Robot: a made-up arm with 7 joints.
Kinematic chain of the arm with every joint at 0, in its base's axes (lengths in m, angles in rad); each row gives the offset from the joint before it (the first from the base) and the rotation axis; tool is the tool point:
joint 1: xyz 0 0 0.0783 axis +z
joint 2: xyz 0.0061 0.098 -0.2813 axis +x
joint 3: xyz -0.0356 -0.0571 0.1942 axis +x
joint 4: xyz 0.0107 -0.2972 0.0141 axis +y
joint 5: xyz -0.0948 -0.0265 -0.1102 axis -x
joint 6: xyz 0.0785 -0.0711 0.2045 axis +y
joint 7: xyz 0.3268 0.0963 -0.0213 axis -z
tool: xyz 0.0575 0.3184 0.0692
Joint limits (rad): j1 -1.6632..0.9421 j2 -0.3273..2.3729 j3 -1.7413..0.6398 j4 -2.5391..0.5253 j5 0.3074..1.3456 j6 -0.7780..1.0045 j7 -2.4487..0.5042
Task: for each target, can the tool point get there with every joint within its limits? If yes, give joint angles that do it. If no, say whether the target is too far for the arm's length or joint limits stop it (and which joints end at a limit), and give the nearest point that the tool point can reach.
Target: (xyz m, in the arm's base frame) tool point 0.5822 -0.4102 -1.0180
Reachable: no: joint limits stop it (at a limit: joint 1, joint 5, joint 6, joint 7) | nearest point 0.4487 -0.3220 -0.8572 | short by 0.227 m
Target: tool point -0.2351 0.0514 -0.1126
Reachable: yes | joints -1.3950 0.9500 -1.3873 -1.9178 1.1454 -0.5732 -2.1348
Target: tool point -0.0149 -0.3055 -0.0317
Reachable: yes | joints 0.2393 0.5986 -0.3556 -0.9953 0.8279 0.7837 -2.0971
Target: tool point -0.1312 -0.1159 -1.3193
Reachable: no: joint limits stop it (at a limit: joint 2, joint 4, joint 5, joint 6, joint 7) | nearest point -0.0984 -0.0869 -1.0904 | short by 0.233 m
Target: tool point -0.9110 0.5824 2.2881
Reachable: no: too far | nearest point -0.3277 0.2095 0.6622 | short by 1.767 m
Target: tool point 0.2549 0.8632 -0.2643
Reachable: no: joint limits stop it (at a limit: joint 2, joint 3, joint 5, joint 7) | nearest point 0.2079 0.7041 -0.1755 | short by 0.188 m
